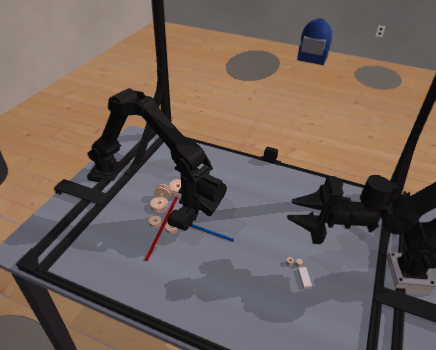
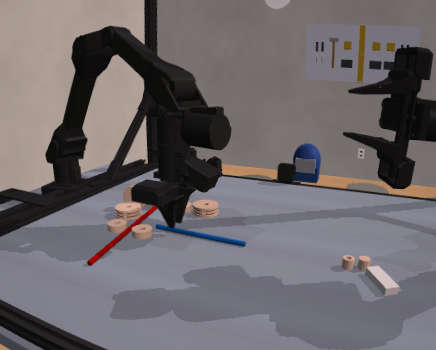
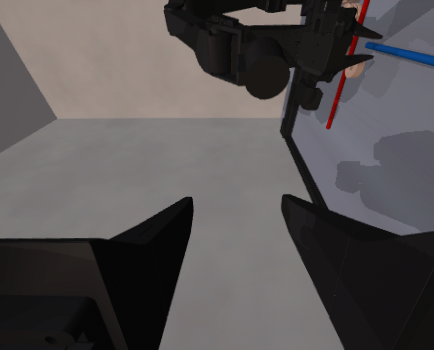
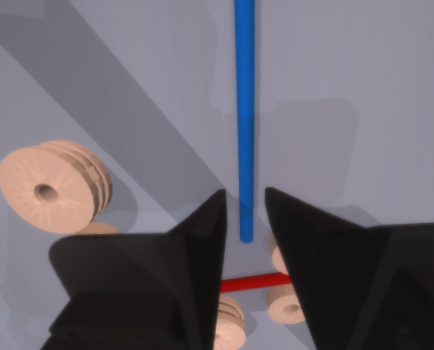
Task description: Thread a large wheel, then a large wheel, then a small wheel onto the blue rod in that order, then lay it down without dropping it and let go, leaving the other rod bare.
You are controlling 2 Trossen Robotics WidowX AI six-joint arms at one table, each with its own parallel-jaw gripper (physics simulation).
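Places are measured from the left arm's base along level axes (x ahead, y left, z up), in metres.
Pixels of known places: left gripper, between the fingertips: (image 1: 289, 209) (image 2: 346, 112) (image 3: 236, 202); right gripper, between the fingertips: (image 1: 191, 222) (image 2: 175, 225) (image 3: 376, 47) (image 4: 245, 195); left arm's base, origin of its link: (image 1: 412, 268); right arm's base, origin of its link: (image 1: 106, 168) (image 2: 67, 182).
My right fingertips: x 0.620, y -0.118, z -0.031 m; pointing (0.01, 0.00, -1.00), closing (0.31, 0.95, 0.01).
Ahead of a thing's pixels: the offset from my right fingertips to its top centre.
The blue rod {dx -0.046, dy +0.017, dz -0.005 m} (image 1: 212, 233) (image 2: 200, 235) (image 3: 400, 53) (image 4: 245, 100) lies bare on the table. The red rod {dx +0.089, dy +0.016, dz -0.005 m} (image 1: 156, 240) (image 2: 115, 240) (image 3: 336, 102) (image 4: 255, 282) lies bare beside it. My right gripper (image 2: 173, 223) (image 4: 245, 195) is open narrowly and empty, pointing down over the blue rod's wheel-side end. Large wheels {dx +0.117, dy -0.068, dz +0.006 m} (image 1: 159, 204) (image 2: 128, 210) (image 4: 47, 185) lie near the rods, one {dx +0.112, dy -0.109, dz +0.041 m} (image 1: 162, 191) on edge. Small wheels {dx +0.116, dy +0.002, dz -0.001 m} (image 1: 155, 221) (image 2: 142, 231) (image 4: 290, 305) lie near the red rod. My left gripper (image 1: 291, 209) (image 2: 347, 112) (image 3: 236, 202) is open and empty, raised at the right. The right arm hides some wheels.
Two small wooden cylinders {dx -0.296, dy +0.107, dz +0.003 m} (image 1: 290, 261) {dx -0.322, dy +0.109, dz +0.003 m} (image 2: 364, 263) and a white block {dx -0.335, dy +0.154, dz -0.002 m} (image 1: 305, 277) (image 2: 382, 280) lie at the right, away from the rods. A black frame rail (image 1: 115, 317) (image 2: 40, 325) runs along the table edge, with an upright post (image 1: 161, 60) at the back left.
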